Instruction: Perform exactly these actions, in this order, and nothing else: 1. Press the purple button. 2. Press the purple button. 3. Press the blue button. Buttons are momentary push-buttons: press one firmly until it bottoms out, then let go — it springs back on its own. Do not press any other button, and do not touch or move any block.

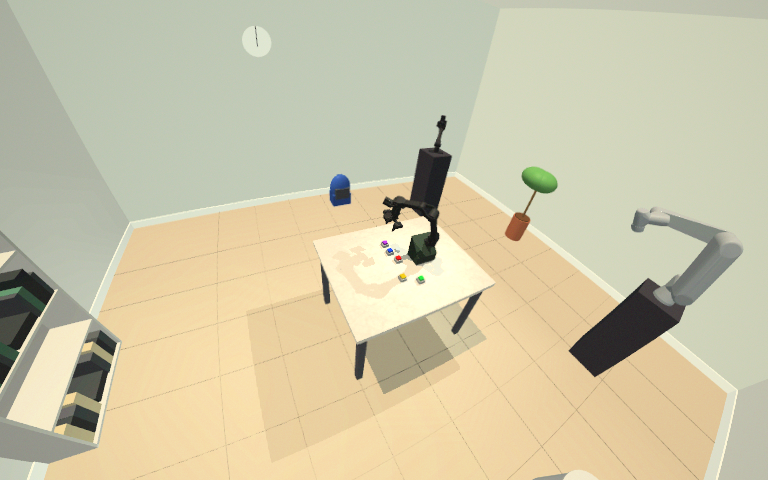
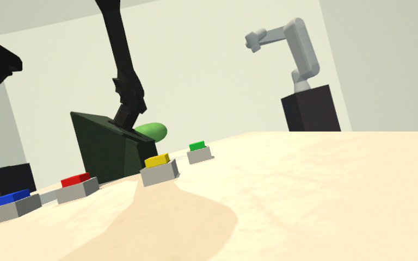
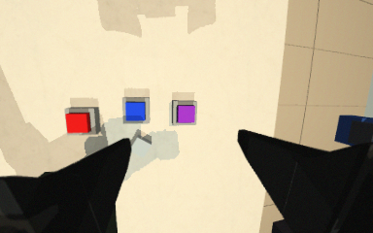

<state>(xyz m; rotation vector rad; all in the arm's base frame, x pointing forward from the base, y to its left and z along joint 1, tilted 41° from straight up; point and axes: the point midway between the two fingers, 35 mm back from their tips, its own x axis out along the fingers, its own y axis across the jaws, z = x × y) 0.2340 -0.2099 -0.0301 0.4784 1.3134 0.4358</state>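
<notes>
My gripper tip is now 170 mm above the purple button, 40 mm to the left of it and 10 mm past it. Also, from my gripper tip: small grey block: 190 mm below, 70 mm behind, 50 mm to the left; red button: 170 mm below, 150 mm to the left, 20 mm behind; blue button: 170 mm below, 60 mm to the left.
</notes>
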